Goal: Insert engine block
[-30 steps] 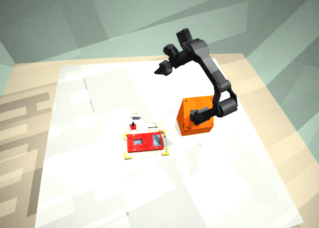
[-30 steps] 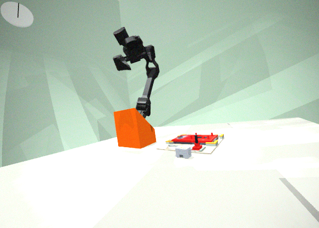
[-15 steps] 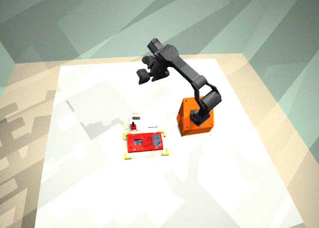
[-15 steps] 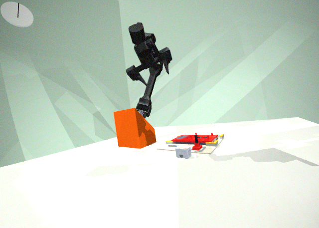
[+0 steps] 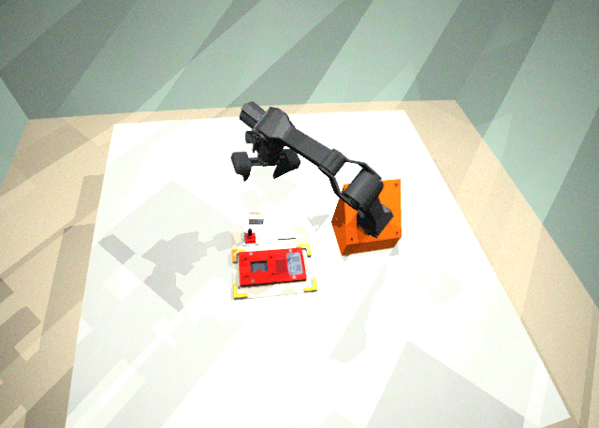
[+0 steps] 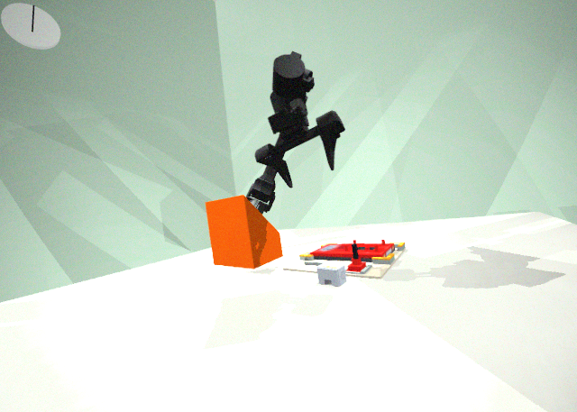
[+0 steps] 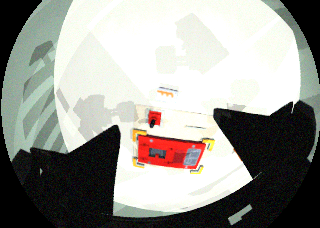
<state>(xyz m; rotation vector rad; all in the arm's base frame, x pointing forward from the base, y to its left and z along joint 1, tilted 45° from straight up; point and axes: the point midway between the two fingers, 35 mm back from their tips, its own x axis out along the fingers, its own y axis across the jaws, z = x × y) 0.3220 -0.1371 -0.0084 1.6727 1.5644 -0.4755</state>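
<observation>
Now: gripper tip 1 cm short of the engine block, 1 cm to the right of it and 20 cm above it. Also, from my gripper tip: black post 4 cm ahead, 8 cm to the left, 17 cm below.
</observation>
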